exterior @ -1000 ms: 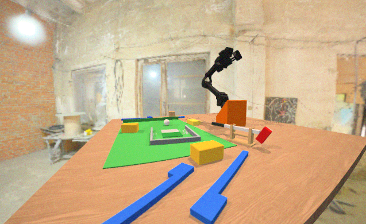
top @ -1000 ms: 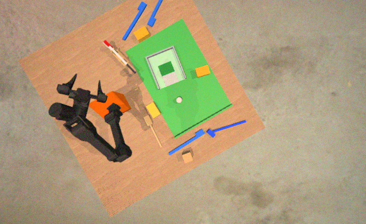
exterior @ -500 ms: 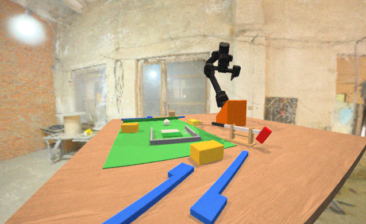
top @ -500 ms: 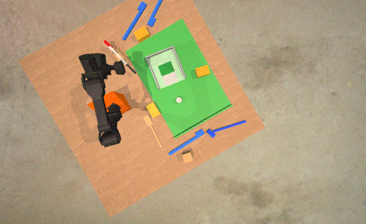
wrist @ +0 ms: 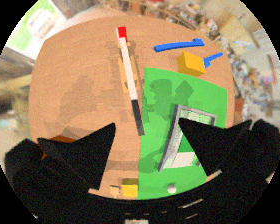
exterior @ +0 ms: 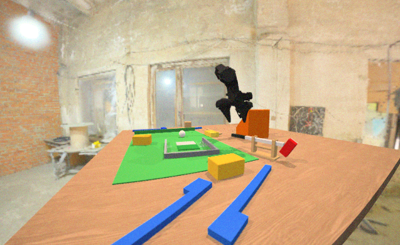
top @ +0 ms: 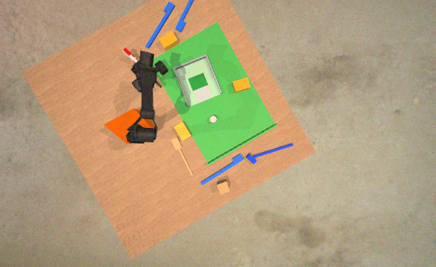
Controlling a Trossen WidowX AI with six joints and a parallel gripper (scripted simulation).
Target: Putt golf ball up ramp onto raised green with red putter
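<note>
Right now the wooden stick is 41 cm to the right of my gripper tip, 16 cm behind it and 12 cm below it. The rest, counted from my gripper tip: putter 11 cm to the left, 7 cm below, 3 cm behind; then grey-framed enclosure 19 cm ahead, 12 cm below, 11 cm to the right; then wooden fence 13 cm to the left, 9 cm below, 2 cm behind.
</note>
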